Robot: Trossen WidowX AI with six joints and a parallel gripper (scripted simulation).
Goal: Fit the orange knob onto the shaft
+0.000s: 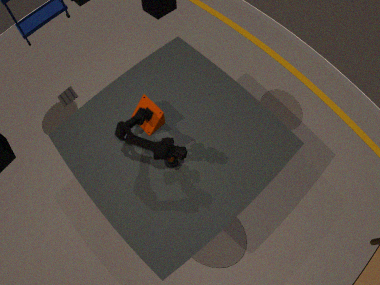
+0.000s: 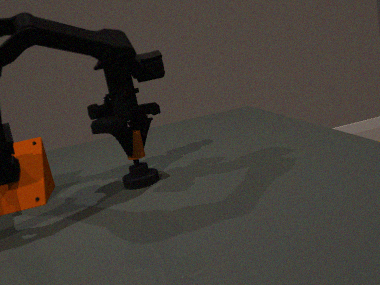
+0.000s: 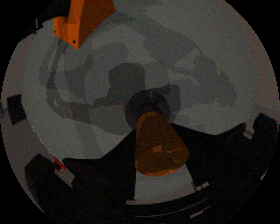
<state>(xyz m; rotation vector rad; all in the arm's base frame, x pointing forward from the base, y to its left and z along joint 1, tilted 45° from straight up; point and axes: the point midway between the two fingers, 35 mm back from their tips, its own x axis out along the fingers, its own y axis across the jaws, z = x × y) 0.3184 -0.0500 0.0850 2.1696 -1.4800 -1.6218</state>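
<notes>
Now: the knob 20 mm above my gripper tip. From my gripper tip the other things lie so: dark pedestal 40 mm below.
</notes>
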